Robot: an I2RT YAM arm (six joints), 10 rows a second.
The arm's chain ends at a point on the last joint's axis. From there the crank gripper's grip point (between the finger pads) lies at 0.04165 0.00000 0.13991 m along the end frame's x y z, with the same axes.
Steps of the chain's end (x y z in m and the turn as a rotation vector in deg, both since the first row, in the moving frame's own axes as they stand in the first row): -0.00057, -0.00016, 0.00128, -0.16, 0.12, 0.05; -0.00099, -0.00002, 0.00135, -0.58, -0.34, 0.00; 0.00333, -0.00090, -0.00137, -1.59, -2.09, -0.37; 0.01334, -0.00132, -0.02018, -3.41, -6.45, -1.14; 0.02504, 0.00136, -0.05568, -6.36, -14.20, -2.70; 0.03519, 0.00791, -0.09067, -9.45, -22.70, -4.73; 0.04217, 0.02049, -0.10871, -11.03, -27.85, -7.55; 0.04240, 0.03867, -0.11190, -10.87, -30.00, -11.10; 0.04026, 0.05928, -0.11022, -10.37, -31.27, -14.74
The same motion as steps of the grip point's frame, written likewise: -0.00028, 0.00027, 0.00119, -0.16, 0.12, 0.05; -0.00182, 0.00140, 0.00159, -0.58, -0.34, 0.00; -0.00179, 0.00275, 0.00001, -1.59, -2.09, -0.37; -0.00256, 0.00645, -0.01661, -3.41, -6.45, -1.14; -0.01015, 0.01614, -0.05051, -6.36, -14.20, -2.70; -0.02091, 0.03052, -0.08709, -9.45, -22.70, -4.73; -0.02601, 0.04719, -0.10758, -11.03, -27.85, -7.55; -0.03049, 0.06499, -0.11167, -10.87, -30.00, -11.10; -0.03533, 0.08443, -0.11040, -10.37, -31.27, -14.74
